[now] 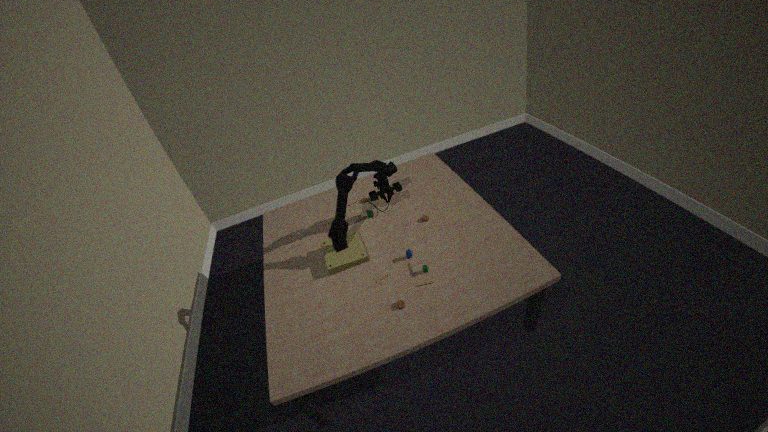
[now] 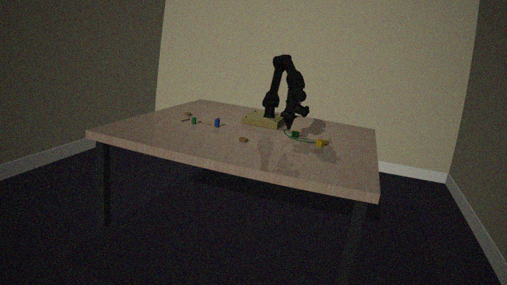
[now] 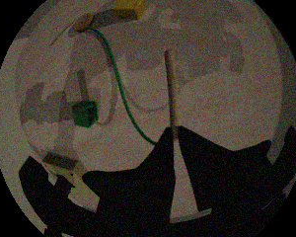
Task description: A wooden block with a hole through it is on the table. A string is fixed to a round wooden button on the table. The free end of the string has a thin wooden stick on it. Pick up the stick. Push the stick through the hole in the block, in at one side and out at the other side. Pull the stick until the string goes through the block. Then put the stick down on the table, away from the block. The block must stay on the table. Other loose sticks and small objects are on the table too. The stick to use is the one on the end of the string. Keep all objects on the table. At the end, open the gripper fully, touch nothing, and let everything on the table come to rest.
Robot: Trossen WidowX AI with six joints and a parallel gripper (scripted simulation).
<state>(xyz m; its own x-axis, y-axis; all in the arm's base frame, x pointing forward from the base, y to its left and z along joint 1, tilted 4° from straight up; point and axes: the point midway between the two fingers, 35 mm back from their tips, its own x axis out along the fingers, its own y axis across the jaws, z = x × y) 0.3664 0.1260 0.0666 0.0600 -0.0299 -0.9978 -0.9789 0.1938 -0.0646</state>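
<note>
Right now the green block is 120 mm behind my gripper tip, 50 mm below it and 40 mm to the left of it. Also, from my gripper tip: yellow block: 170 mm to the left, 40 mm below; then blue cylinder: 380 mm to the right, 110 mm behind, 40 mm below; then green cylinder: 510 mm to the right, 100 mm behind, 40 mm below.
</note>
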